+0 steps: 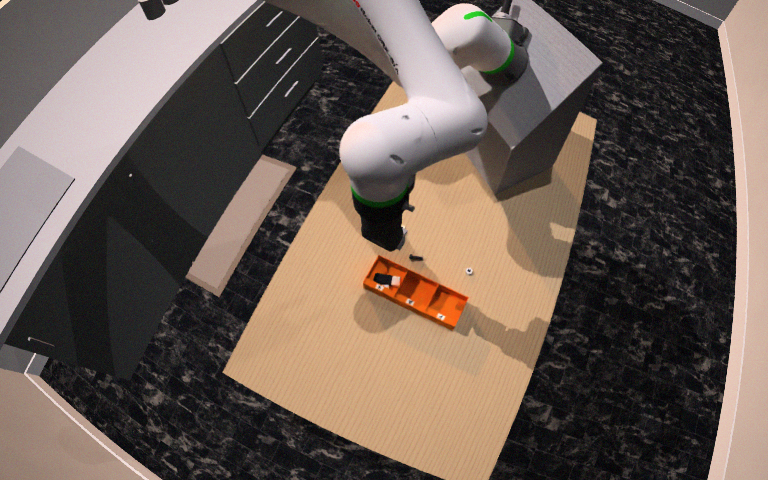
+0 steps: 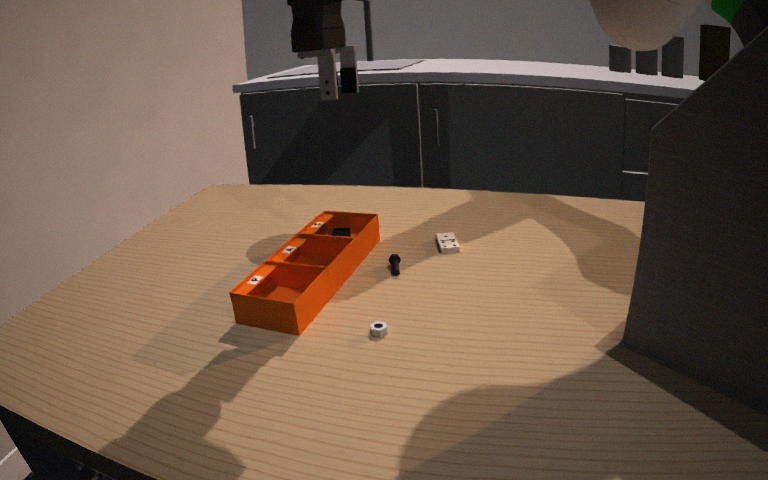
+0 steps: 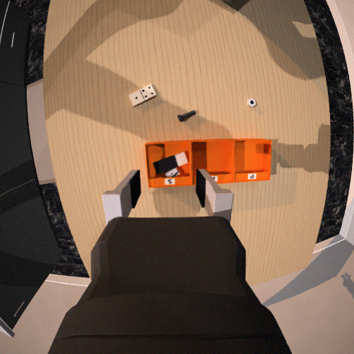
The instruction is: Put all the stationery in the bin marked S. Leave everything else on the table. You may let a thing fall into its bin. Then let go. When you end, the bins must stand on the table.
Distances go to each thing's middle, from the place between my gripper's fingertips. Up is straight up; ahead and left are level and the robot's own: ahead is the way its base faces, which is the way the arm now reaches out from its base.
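Picture the orange three-part bin row (image 2: 286, 292): my hand is 200 mm above it, 80 mm to the right of it and 30 mm short of it.
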